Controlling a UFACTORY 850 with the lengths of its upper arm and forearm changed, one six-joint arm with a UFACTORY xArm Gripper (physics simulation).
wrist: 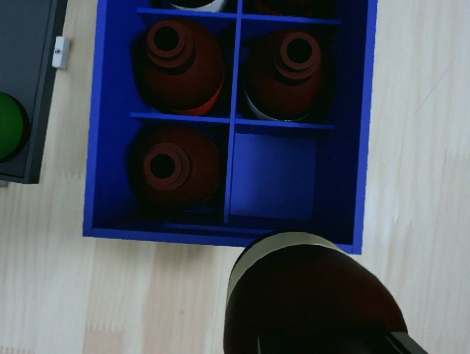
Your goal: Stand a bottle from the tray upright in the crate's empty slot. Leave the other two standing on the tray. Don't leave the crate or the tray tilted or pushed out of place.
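Note:
The blue crate stands flat, with dark red-brown bottles in its slots. Its empty slot is in the near right corner, right of one bottle and below another bottle in the view. My gripper, partly seen at the bottom edge, is shut on a dark bottle with a cream band near its base. The base end overlaps the crate's near wall in the view, just short of the empty slot; its exact height is unclear. The dark tray shows in part at the left, with a green bottle part on it.
Another bottle stands in the crate's left column, and parts of more show at the top edge. Thin blue dividers separate the slots. A small light bracket sits at the tray's side, between tray and crate. Pale wooden table surrounds the crate.

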